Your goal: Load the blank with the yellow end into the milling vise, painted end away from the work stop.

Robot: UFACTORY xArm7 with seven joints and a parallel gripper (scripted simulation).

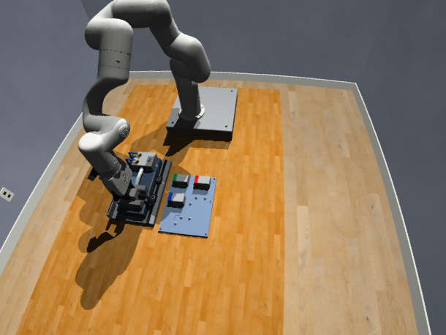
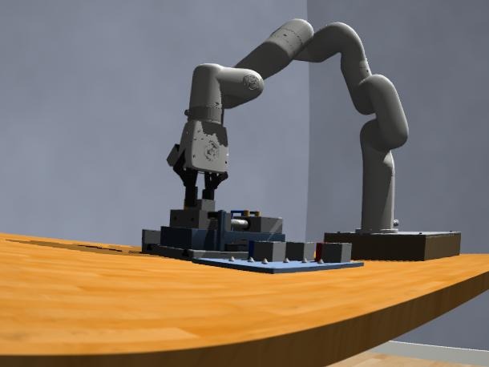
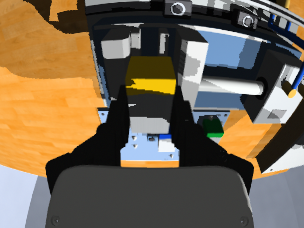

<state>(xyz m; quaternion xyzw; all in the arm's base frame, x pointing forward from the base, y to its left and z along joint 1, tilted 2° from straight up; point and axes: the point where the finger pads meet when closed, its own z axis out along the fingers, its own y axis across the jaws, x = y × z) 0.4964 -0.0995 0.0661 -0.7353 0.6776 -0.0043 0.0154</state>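
Now: the yellow-ended blank 20 mm below my hand. Also, from my hand: milling vise: 70 mm behind, 10 mm to the right, 80 mm below; then fixed jaw: 30 mm ahead, 50 mm below; then blue-ended blank: 50 mm behind, 160 mm to the left, 100 mm below.
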